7 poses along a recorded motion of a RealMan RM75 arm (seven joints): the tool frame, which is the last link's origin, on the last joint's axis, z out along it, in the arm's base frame.
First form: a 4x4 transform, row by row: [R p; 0 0 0 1], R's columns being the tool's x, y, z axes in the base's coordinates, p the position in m. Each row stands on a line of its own.
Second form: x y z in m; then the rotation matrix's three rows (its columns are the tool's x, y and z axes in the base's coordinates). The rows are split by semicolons. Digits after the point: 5 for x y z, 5 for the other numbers.
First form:
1:
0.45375 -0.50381 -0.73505 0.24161
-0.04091 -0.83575 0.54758 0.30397
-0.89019 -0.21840 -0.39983 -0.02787
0 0 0 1
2:
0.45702 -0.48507 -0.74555 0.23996
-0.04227 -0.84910 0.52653 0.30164
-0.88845 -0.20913 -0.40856 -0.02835
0 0 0 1
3:
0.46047 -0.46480 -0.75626 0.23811
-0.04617 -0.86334 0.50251 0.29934
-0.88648 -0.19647 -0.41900 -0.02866
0 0 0 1
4:
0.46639 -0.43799 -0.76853 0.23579
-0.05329 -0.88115 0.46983 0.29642
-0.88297 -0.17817 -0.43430 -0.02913
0 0 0 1
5:
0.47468 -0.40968 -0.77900 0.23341
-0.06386 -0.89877 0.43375 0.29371
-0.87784 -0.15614 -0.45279 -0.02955
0 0 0 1
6:
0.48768 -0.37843 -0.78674 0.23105
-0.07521 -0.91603 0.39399 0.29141
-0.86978 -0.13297 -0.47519 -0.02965
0 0 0 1
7:
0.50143 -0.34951 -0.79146 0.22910
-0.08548 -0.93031 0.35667 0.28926
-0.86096 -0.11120 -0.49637 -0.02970
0 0 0 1
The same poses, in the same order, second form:
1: 0.24161 0.30397 -0.02787; 0.45375 -0.50381 -0.73505; -0.04091 -0.83575 0.54758; -0.89019 -0.21840 -0.39983
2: 0.23996 0.30164 -0.02835; 0.45702 -0.48507 -0.74555; -0.04227 -0.84910 0.52653; -0.88845 -0.20913 -0.40856
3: 0.23811 0.29934 -0.02866; 0.46047 -0.46480 -0.75626; -0.04617 -0.86334 0.50251; -0.88648 -0.19647 -0.41900
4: 0.23579 0.29642 -0.02913; 0.46639 -0.43799 -0.76853; -0.05329 -0.88115 0.46983; -0.88297 -0.17817 -0.43430
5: 0.23341 0.29371 -0.02955; 0.47468 -0.40968 -0.77900; -0.06386 -0.89877 0.43375; -0.87784 -0.15614 -0.45279
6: 0.23105 0.29141 -0.02965; 0.48768 -0.37843 -0.78674; -0.07521 -0.91603 0.39399; -0.86978 -0.13297 -0.47519
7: 0.22910 0.28926 -0.02970; 0.50143 -0.34951 -0.79146; -0.08548 -0.93031 0.35667; -0.86096 -0.11120 -0.49637
